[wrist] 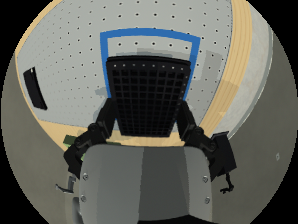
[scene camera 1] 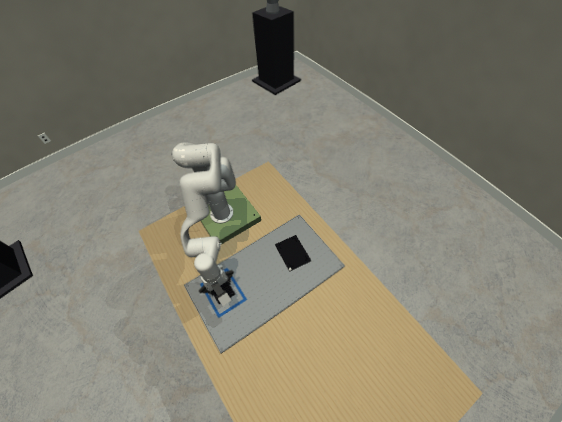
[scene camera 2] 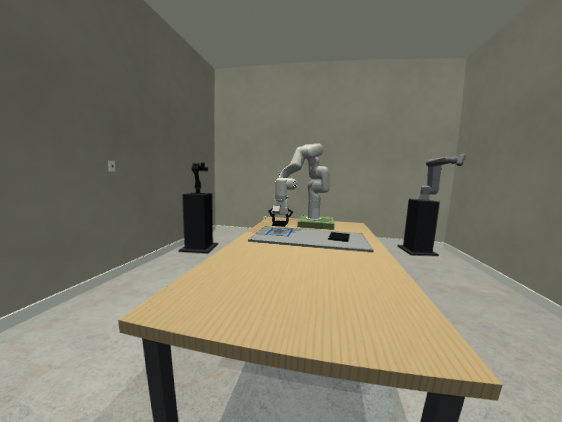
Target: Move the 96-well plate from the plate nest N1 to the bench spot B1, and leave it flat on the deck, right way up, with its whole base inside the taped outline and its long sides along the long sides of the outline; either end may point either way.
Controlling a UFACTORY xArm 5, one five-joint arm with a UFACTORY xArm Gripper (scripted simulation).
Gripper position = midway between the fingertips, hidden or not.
In view: my gripper [wrist: 146,107] and a black 96-well plate [wrist: 142,121].
